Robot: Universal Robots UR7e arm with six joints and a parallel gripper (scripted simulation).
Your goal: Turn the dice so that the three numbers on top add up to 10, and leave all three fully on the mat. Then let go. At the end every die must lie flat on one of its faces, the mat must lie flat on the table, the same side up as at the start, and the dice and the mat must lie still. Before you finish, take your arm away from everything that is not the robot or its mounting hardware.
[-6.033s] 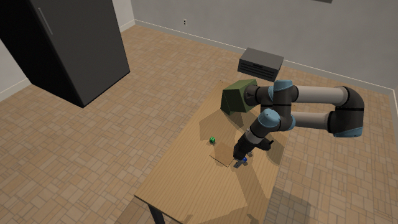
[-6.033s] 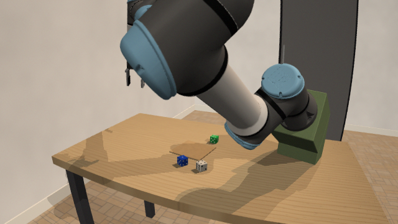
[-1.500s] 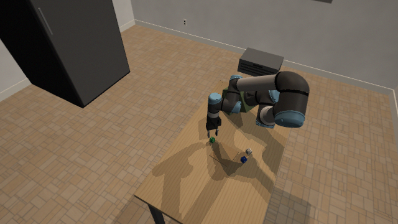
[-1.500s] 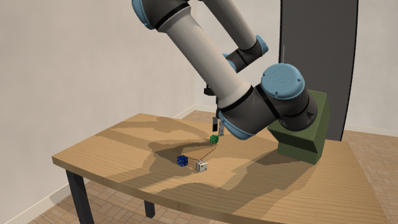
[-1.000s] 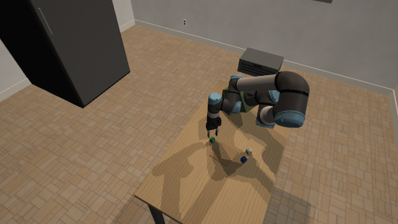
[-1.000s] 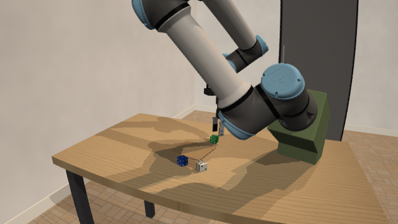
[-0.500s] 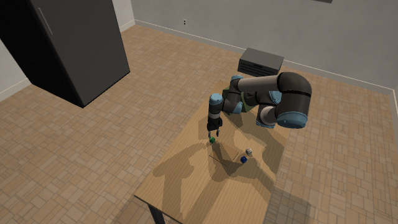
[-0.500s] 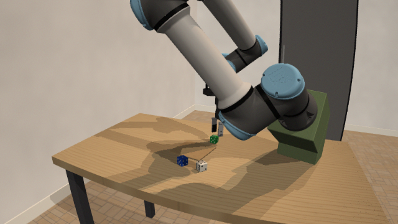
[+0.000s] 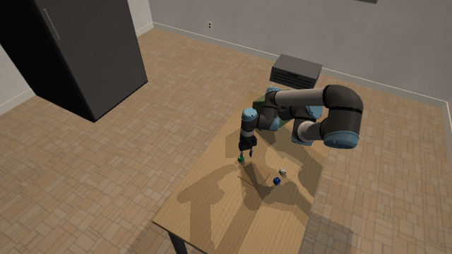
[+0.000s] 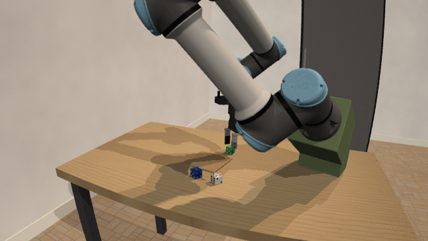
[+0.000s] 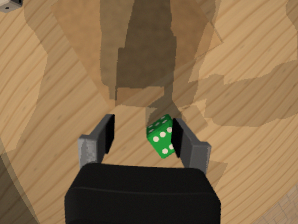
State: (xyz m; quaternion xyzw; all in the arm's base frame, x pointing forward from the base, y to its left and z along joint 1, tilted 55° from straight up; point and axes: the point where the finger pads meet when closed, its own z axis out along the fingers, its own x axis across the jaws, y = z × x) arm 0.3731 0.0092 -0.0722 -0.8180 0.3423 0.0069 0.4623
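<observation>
Right now my hand is 40 mm above the green die, 30 mm to the left of it and 10 mm short of it. Round my hand: tan mat (90 mm to the left, 60 mm below, 50 mm ahead); blue die (220 mm to the left, 40 mm below, 20 mm ahead); white die (220 mm to the left, 60 mm behind, 40 mm below).
</observation>
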